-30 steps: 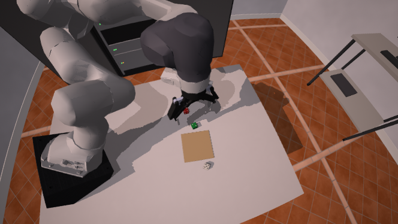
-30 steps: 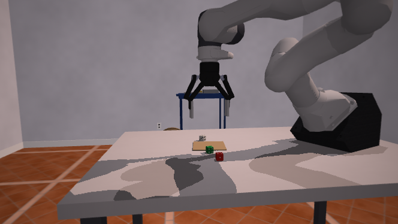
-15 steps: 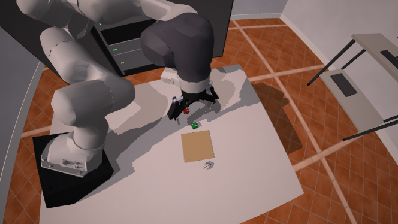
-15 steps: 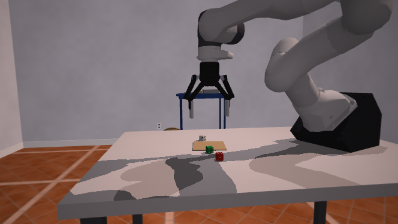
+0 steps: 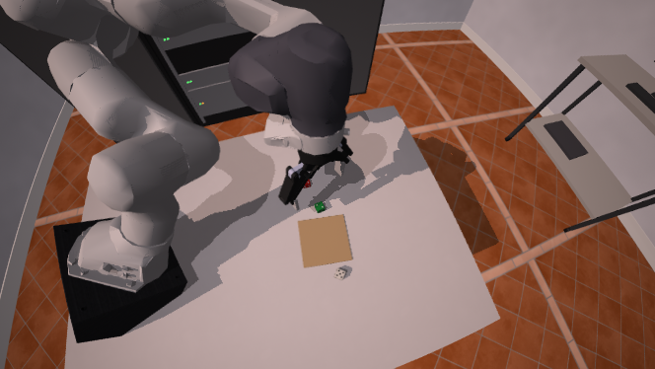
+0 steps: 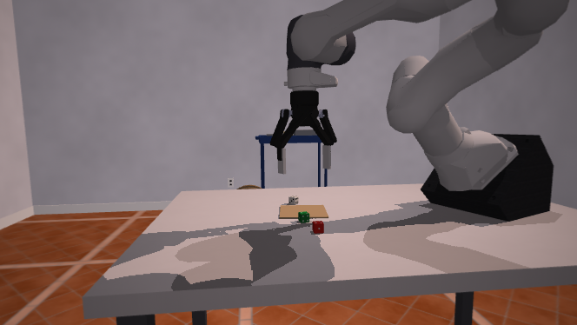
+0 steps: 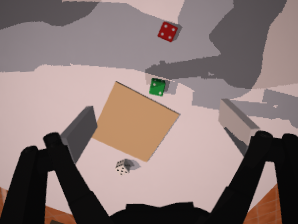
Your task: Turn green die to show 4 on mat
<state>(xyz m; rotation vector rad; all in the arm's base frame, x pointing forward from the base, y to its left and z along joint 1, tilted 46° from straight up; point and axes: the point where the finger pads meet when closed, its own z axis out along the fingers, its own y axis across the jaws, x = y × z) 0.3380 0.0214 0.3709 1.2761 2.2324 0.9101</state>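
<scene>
Now: hand 140 mm above the green die. Round my hand: white die 200 mm to the right, 140 mm below, 50 mm ahead; tan mat 150 mm below, 100 mm to the right, 10 mm ahead; red die 140 mm below, 80 mm to the left, 40 mm behind.
</scene>
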